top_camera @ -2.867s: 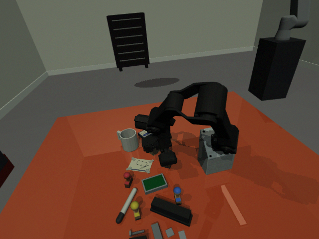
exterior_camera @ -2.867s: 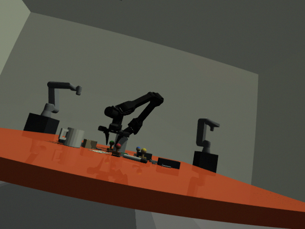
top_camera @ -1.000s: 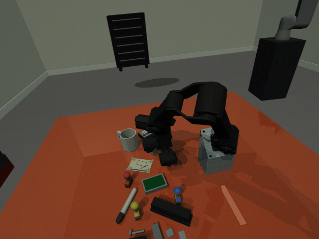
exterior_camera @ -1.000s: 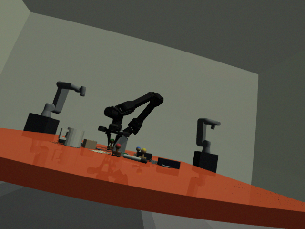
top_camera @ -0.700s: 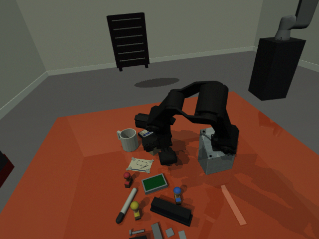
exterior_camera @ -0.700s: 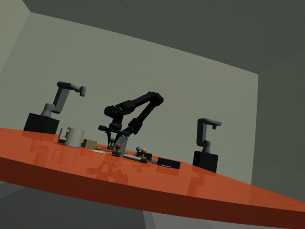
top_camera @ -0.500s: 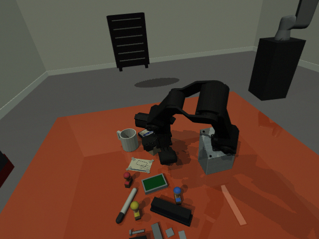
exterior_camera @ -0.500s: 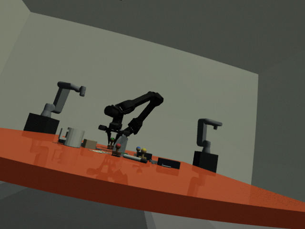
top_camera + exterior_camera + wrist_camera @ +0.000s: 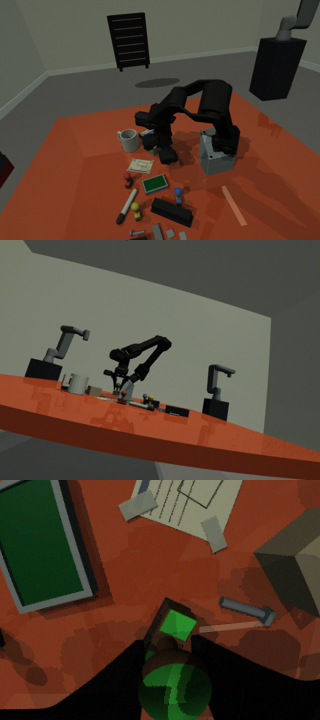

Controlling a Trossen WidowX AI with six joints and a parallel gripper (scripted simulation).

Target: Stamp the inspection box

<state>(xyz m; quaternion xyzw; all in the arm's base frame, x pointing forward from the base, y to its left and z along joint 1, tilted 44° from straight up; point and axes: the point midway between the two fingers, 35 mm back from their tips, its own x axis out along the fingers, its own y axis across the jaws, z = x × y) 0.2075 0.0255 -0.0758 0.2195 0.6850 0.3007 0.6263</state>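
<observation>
My gripper tip is 6 cm short of the green ink pad, 9 cm to the right of it and 4 cm above it. Round my gripper tip: green-knobbed stamp (right at my gripper tip); then white card (11 cm ahead, 2 cm to the right, 5 cm below); then tan box (5 cm ahead, 11 cm to the right, 3 cm below).
</observation>
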